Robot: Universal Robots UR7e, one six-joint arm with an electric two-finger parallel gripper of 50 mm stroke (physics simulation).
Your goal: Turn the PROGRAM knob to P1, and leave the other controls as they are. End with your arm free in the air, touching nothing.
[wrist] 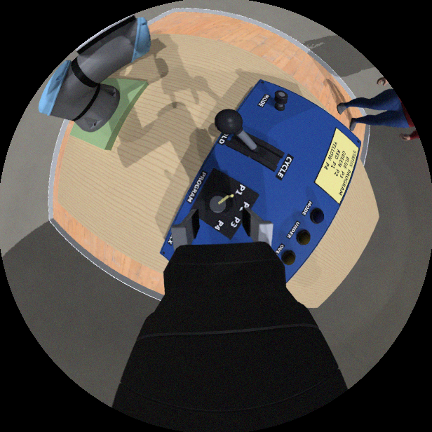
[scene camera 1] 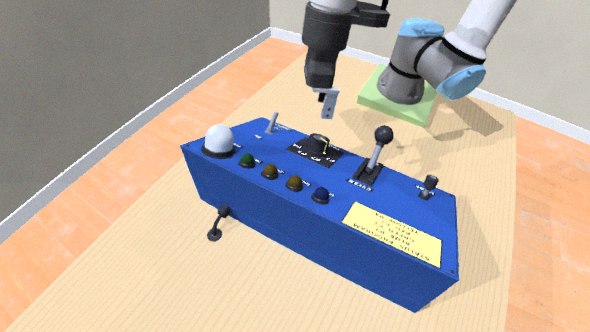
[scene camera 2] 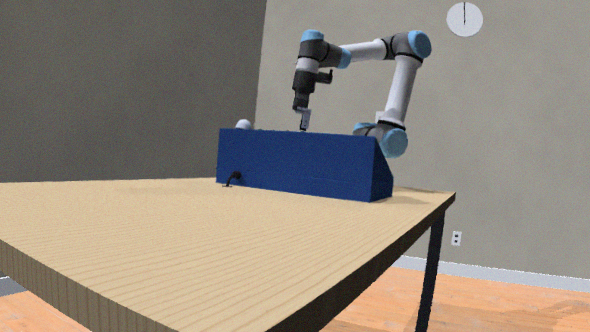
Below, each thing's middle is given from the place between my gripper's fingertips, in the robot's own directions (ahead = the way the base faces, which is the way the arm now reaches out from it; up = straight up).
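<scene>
Blue console (scene camera 2: 350, 167): 10 cm ahead of my gripper, 6 cm to the left, 9 cm below. Cycle lever (wrist: 228, 121): 2 cm behind my gripper, 12 cm to the left, 7 cm below. Black program knob (wrist: 221, 203): my gripper 1 cm short of it, 9 cm above. Going by middles, of the things named here, the knob nearest to my gripper.
</scene>
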